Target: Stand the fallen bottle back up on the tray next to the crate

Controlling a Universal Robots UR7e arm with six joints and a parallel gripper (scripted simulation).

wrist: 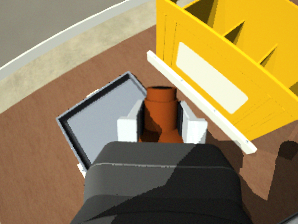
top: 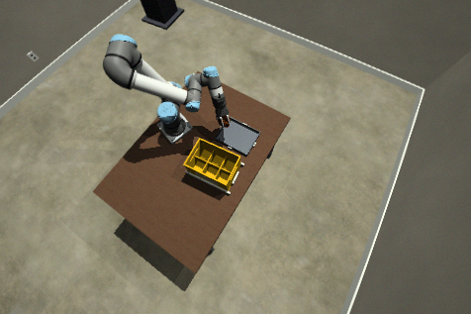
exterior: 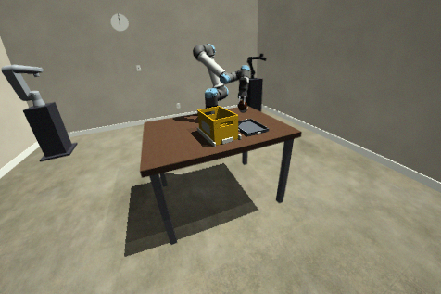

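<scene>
Right now the brown bottle is 3 cm behind my hand, 2 cm to the left of it and 4 cm below it. From my hand the other things lie so: yellow crate (4 cm ahead, 23 cm to the right, 12 cm below); then tray (6 cm ahead, 4 cm to the left, 19 cm below).
</scene>
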